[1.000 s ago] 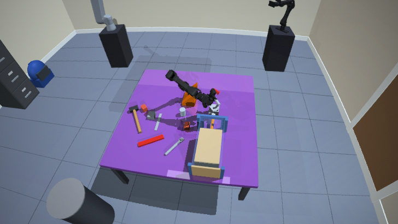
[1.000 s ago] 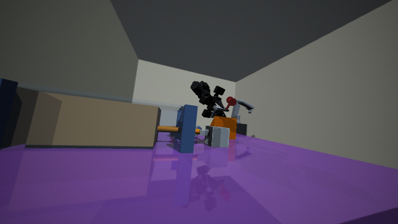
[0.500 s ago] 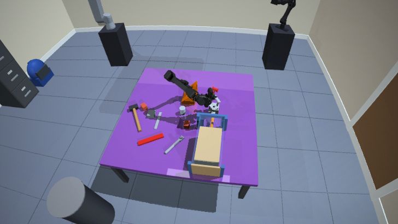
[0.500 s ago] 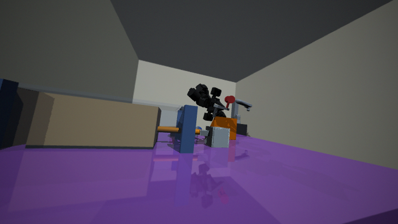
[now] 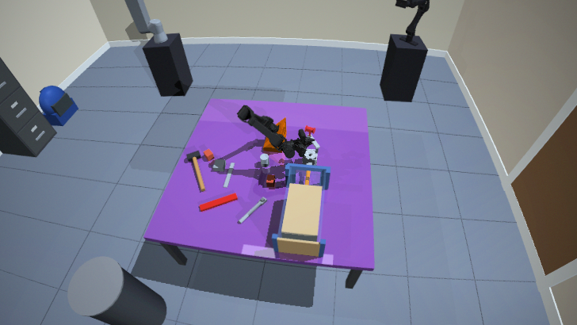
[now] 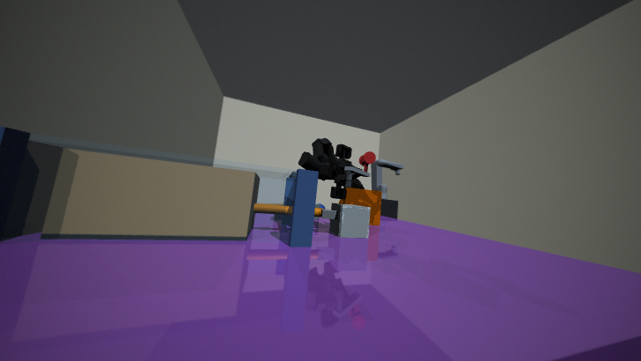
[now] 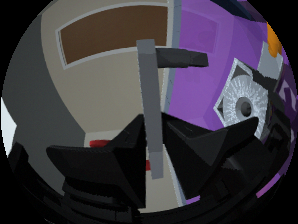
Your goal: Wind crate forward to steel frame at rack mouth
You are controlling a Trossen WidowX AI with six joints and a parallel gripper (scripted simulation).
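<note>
The red knob lies 4 cm behind my gripper tip, 4 cm above it and 3 cm to the right of it. From my gripper tip the other things lie so: grey bar (54 cm to the right, 19 cm below, 14 cm ahead); then grey winch (16 cm below, 3 cm to the right); then winch handle (1 cm to the right, 1 cm behind, 1 cm above).
</note>
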